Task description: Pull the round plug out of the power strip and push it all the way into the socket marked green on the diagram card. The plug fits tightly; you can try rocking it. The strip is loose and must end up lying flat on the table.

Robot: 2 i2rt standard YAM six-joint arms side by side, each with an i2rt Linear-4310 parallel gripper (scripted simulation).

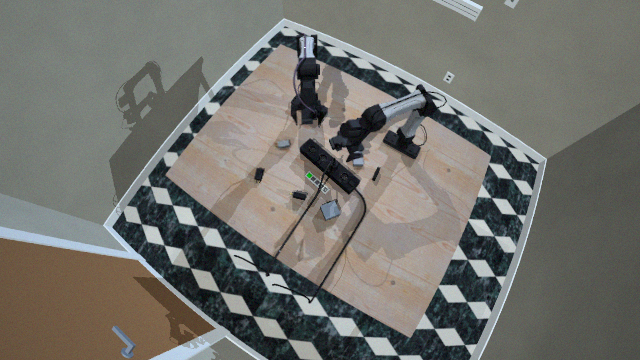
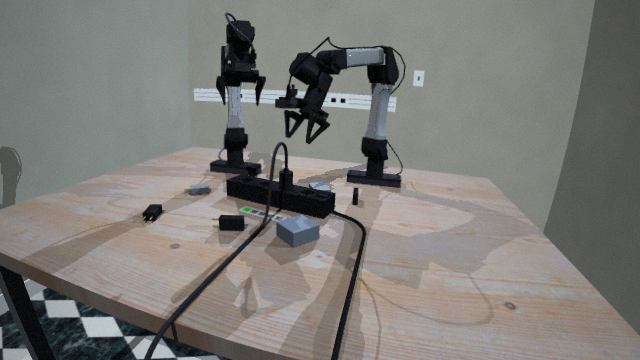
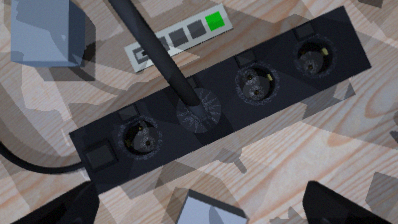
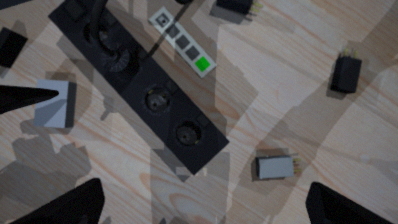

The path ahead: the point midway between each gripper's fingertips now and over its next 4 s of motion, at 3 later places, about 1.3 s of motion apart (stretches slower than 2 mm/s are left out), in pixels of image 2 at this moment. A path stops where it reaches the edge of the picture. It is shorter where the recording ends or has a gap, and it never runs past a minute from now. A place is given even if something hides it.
My left gripper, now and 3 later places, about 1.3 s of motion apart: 297,140; 293,167; 288,178; 286,180
My right gripper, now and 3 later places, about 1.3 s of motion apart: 241,105; 241,165; 251,182; 257,187
